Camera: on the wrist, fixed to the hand. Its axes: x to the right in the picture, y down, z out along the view.
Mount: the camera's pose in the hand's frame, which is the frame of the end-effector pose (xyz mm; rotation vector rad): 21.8 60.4 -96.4 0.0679 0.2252 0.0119
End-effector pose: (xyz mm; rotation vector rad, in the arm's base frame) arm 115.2 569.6 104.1 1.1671 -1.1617 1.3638
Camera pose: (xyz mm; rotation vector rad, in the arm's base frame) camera 46.0 662.1 112.9 1.0248 -0.9696 1.5114
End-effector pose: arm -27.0 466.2 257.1 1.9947 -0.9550 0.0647
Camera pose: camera -21.4 506.6 365.5 1.9940 -0.8287 0.3254
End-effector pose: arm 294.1 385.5 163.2 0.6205 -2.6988 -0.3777
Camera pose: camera 290.6 410.8 276.2 0.6256 -2.5070 -0.2003
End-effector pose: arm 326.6 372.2 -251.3 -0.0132 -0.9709 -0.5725
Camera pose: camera 438.7 388.7 -275.4 0.1041 -0.7700 -0.5177
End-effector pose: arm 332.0 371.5 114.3 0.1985 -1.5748 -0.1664
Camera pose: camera 426.9 427.1 150.7 0.2522 -1.3581 -0.0782
